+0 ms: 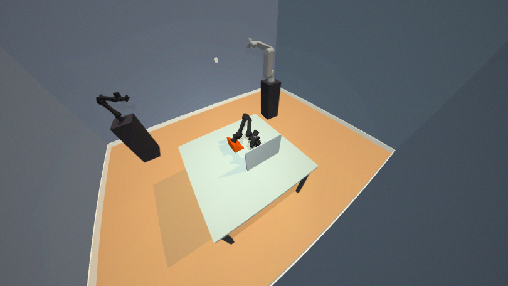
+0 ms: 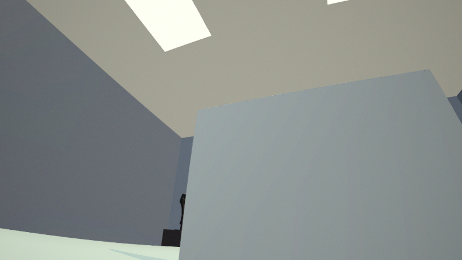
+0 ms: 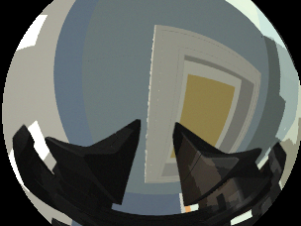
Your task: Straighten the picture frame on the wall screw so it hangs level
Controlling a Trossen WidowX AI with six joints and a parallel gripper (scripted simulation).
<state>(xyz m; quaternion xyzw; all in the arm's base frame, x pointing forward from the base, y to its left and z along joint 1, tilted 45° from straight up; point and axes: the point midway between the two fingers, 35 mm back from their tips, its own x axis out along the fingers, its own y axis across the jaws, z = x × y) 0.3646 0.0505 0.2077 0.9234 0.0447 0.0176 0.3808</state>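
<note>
Right now my gripper tip is 60 mm above the picture frame. Also, from my gripper tip: wall panel: 70 mm below, 20 mm to the left, 10 mm ahead.
</note>
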